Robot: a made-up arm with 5 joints. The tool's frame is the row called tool.
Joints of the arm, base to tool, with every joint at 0 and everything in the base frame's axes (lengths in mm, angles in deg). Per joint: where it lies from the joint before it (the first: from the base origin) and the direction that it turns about. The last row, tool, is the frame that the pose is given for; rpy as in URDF.
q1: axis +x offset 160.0 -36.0 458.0
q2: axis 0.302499 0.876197 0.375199 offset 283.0 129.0 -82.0
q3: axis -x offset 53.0 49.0 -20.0
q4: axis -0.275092 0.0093 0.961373 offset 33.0 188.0 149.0
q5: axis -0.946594 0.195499 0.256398 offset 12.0 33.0 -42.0
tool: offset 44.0 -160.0 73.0 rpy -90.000 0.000 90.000
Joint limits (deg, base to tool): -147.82..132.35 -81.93..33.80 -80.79..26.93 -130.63..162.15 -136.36..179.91
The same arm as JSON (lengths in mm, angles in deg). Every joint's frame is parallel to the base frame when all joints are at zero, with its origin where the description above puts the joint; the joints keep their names.
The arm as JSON. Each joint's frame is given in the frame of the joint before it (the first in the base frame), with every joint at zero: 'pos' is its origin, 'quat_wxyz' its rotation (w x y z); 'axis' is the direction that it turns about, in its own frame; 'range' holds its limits. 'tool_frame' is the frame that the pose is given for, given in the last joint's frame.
{"length_unit": "mm", "angle_unit": "deg", "joints": [
  {"joint": "q1", "pos": [160.0, -36.0, 458.0], "quat_wxyz": [1.0, 0.0, 0.0, 0.0], "axis": "+x", "range": [-147.82, 132.35]},
  {"joint": "q2", "pos": [283.0, 129.0, -82.0], "quat_wxyz": [1.0, 0.0, 0.0, 0.0], "axis": [0.302499, 0.876197, 0.375199], "range": [-81.93, 33.8]},
  {"joint": "q3", "pos": [53.0, 49.0, -20.0], "quat_wxyz": [1.0, 0.0, 0.0, 0.0], "axis": "-x", "range": [-80.79, 26.93]},
  {"joint": "q4", "pos": [33.0, 188.0, 149.0], "quat_wxyz": [1.0, 0.0, 0.0, 0.0], "axis": [-0.275092, 0.0093, 0.961373], "range": [-130.63, 162.15]},
  {"joint": "q5", "pos": [12.0, 33.0, -42.0], "quat_wxyz": [1.0, 0.0, 0.0, 0.0], "axis": [-0.946594, 0.195499, 0.256398], "range": [-136.36, 179.91]}
], "tool_frame": {"pos": [44.0, -160.0, 73.0], "quat_wxyz": [0.5, -0.5, -0.5, 0.5]}}

